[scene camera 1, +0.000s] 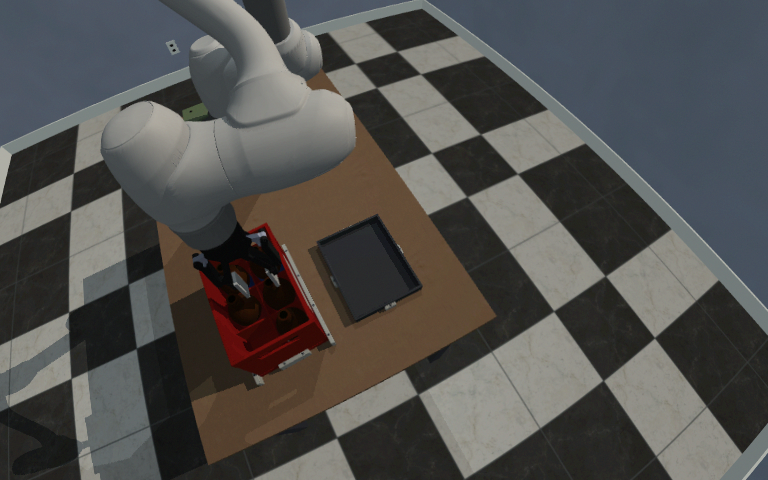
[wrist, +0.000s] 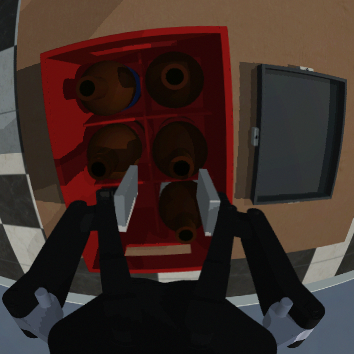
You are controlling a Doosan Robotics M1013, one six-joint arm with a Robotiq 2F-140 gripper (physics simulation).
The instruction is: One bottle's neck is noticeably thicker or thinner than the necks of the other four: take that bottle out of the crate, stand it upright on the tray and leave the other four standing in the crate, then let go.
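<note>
My gripper is visible, and the wrist view also shows my gripper. A brown bottle is visible.
</note>
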